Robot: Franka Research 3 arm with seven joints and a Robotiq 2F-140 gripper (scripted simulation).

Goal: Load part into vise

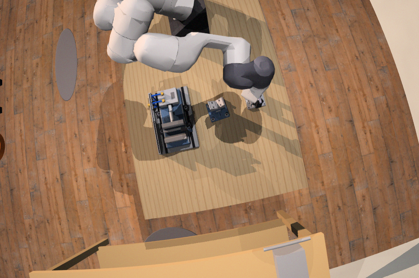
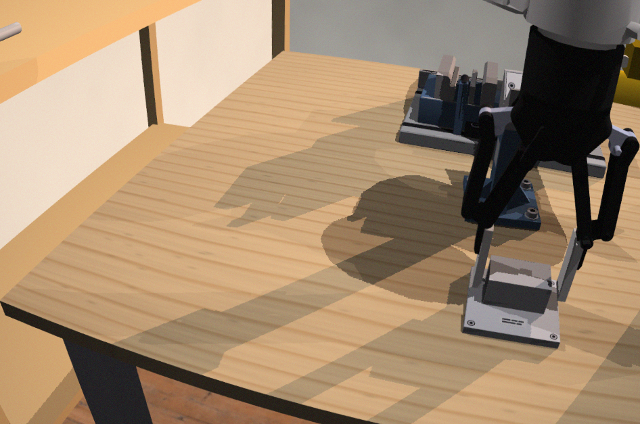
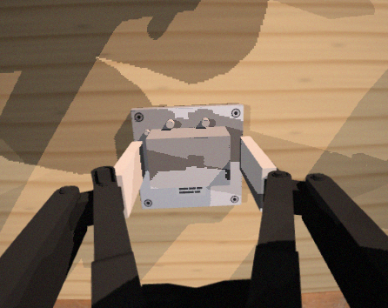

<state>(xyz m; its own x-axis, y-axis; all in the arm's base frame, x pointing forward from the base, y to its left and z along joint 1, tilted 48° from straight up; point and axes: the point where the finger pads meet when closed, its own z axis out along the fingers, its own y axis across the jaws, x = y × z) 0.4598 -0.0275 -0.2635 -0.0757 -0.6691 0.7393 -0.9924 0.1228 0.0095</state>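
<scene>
Right now the part is 30 mm below my hand. From my hand the other things lie so: v-block post 180 mm to the right, 10 mm above; then work stop post 60 mm ahead, 320 mm to the right, 10 mm above; then infeed plate 10 mm to the left, 40 mm below.
</scene>
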